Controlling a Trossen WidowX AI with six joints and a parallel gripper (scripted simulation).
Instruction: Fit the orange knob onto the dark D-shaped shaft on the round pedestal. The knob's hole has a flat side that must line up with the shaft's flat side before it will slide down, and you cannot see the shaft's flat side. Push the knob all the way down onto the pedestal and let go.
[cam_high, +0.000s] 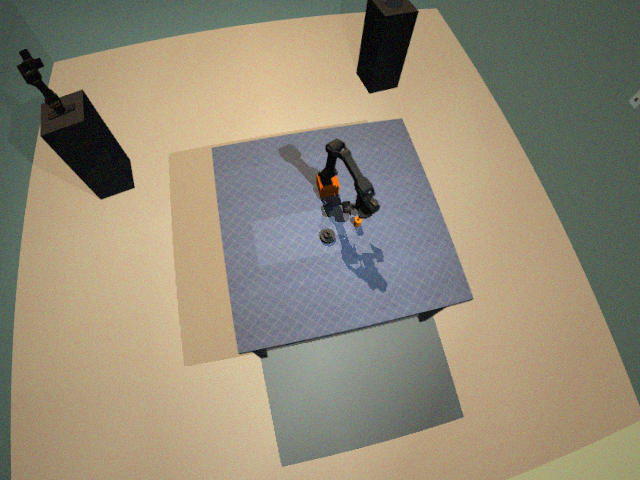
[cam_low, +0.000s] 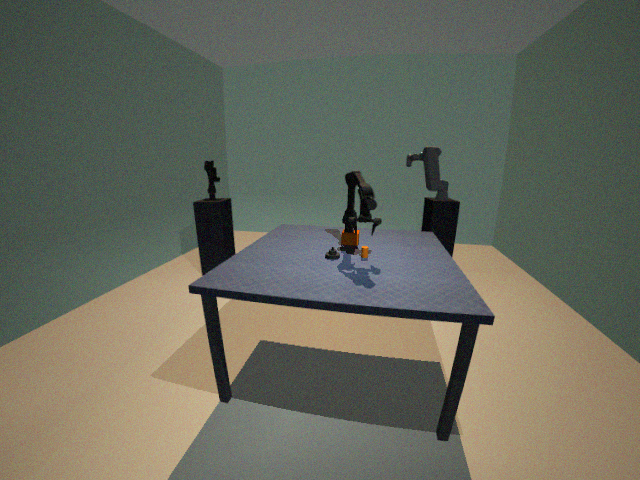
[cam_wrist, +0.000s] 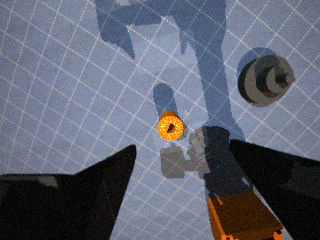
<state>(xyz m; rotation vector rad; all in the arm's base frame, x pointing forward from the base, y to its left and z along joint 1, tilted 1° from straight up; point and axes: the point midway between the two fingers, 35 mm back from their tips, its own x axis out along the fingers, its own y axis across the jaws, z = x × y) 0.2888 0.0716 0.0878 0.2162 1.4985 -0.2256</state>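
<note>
Right now my gripper tip is 1 cm to the right of the orange knob and 10 cm above it. The rest, counted from my gripper tip: dark shaft (1 cm ahead, 18 cm to the right, 10 cm below).
</note>
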